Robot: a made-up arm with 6 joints.
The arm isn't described. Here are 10 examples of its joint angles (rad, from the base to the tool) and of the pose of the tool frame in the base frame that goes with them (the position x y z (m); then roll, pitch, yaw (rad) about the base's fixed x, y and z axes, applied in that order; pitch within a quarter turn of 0, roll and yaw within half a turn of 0).
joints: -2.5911 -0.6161 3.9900 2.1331 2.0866 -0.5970
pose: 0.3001 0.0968 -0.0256 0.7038 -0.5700 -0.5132
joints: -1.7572 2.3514 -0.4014 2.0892 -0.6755 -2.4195
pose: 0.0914 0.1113 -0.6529 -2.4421 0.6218 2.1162
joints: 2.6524 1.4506 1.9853 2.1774 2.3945 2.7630
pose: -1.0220 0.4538 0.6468 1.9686 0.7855 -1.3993
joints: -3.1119 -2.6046 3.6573 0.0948 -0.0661 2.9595
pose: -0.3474 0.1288 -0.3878 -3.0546 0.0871 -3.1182
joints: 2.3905 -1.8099 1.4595 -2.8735 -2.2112 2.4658
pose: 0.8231 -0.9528 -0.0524 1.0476 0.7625 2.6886
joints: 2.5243 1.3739 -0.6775 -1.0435 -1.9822 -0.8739
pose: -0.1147 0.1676 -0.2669 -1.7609 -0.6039 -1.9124
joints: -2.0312 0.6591 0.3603 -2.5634 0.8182 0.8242
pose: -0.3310 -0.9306 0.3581 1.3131 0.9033 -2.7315
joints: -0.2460 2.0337 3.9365 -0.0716 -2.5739 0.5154
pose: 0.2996 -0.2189 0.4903 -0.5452 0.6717 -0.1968
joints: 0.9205 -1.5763 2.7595 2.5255 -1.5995 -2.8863
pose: -0.5627 -0.5515 -0.5041 -0.4780 0.2768 0.2764
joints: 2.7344 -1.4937 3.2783 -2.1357 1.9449 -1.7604
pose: 0.6039 -0.3419 -0.4757 1.8138 -0.3417 0.5800
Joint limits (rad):
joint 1: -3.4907..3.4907
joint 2: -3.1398..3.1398
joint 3: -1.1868..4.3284
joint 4: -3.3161..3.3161
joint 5: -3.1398..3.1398
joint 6: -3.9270..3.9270
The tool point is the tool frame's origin. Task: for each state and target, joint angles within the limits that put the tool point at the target. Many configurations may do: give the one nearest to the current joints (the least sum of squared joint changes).
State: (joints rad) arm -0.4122 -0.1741 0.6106 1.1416 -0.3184 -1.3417
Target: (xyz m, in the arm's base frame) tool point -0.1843 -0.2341 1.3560
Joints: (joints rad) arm 0.5829 -0.4526 0.9842 0.8328 -0.3184 -1.3417
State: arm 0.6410 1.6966 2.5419 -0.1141 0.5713 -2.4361
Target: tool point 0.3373 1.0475 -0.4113
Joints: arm 1.3837 2.3225 2.1648 -0.2133 0.5713 -2.4361
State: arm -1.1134 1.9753 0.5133 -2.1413 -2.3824 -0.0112
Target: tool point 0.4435 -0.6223 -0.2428
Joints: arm -1.0465 1.1443 0.0617 -2.1156 -2.3824 -0.0112
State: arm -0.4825 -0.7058 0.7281 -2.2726 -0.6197 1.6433
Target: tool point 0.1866 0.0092 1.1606
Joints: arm -0.4523 -0.5005 0.4728 -2.2692 -0.6197 1.6433
